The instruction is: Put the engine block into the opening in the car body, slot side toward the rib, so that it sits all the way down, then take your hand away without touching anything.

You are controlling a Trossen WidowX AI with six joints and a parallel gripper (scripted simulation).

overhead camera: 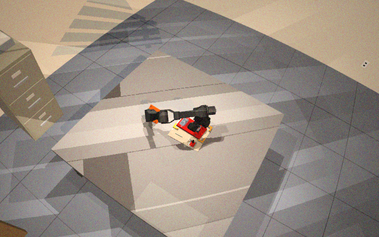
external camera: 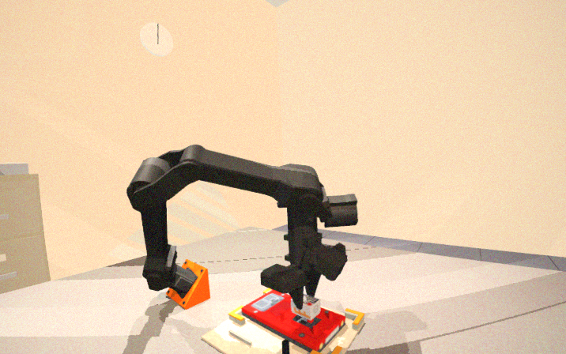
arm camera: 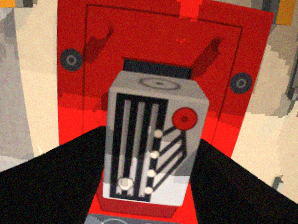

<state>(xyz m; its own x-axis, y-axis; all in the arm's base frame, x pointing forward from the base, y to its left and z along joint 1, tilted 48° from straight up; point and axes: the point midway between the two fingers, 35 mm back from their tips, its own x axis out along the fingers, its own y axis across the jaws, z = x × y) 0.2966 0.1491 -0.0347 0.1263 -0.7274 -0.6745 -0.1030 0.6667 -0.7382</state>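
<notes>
My gripper tip is 10 mm above the engine block.
</notes>
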